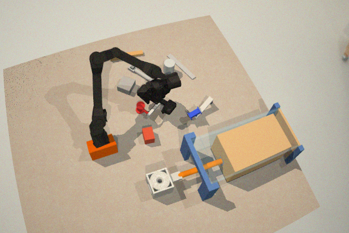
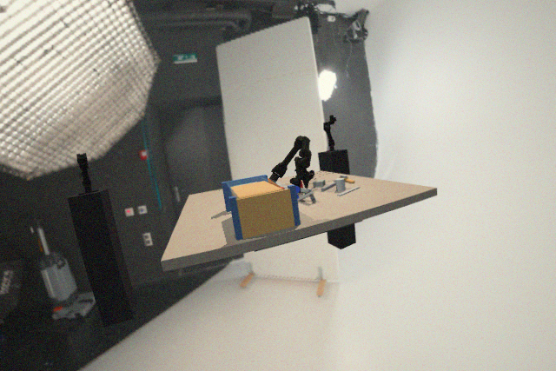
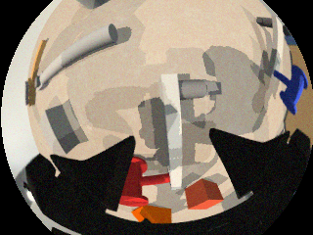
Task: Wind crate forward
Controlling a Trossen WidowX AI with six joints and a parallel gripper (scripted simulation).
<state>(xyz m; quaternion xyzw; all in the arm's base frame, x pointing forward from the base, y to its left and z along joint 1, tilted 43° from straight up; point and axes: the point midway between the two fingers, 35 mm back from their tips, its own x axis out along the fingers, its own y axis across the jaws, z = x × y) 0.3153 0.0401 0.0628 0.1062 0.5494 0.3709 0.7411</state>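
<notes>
Right now the red-knobbed winch handle is 20 mm behind my gripper tip and 10 mm above it. Round my gripper tip: grey block (70 mm behind, 180 mm to the left, 10 mm above); blue knob (140 mm ahead, 130 mm to the right, 40 mm above); red knob (60 mm behind, 10 mm to the left, 20 mm above).
</notes>
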